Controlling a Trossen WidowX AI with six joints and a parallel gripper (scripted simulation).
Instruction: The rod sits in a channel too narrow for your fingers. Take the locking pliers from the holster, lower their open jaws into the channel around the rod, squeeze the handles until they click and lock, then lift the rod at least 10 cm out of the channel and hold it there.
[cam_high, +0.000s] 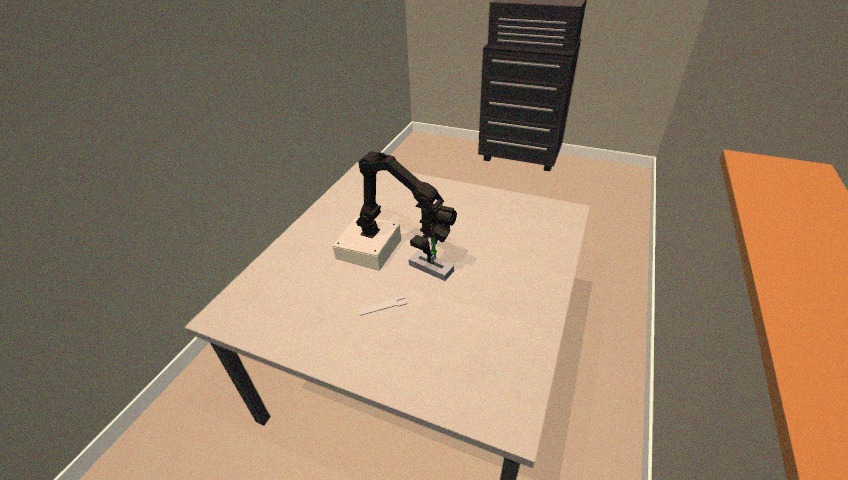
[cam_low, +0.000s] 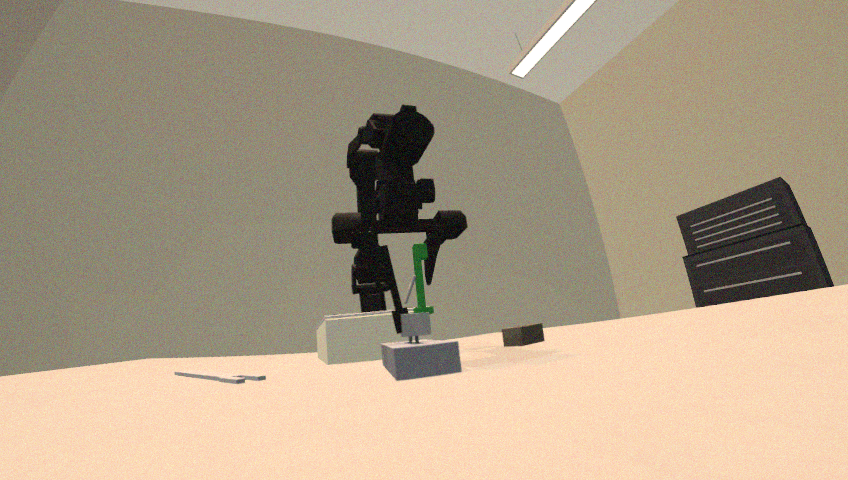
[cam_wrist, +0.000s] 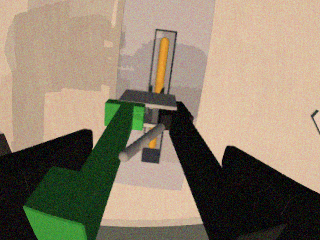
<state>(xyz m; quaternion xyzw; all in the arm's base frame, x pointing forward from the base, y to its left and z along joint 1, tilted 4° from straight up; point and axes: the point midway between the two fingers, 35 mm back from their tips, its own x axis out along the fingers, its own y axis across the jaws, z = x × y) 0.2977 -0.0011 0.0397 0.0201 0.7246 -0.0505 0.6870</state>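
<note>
The grey channel block lies 9 cm below my gripper tip. Round my gripper tip: grey release lever 1 cm to the left; then orange rod 10 cm below; then black handle 2 cm to the right.
</note>
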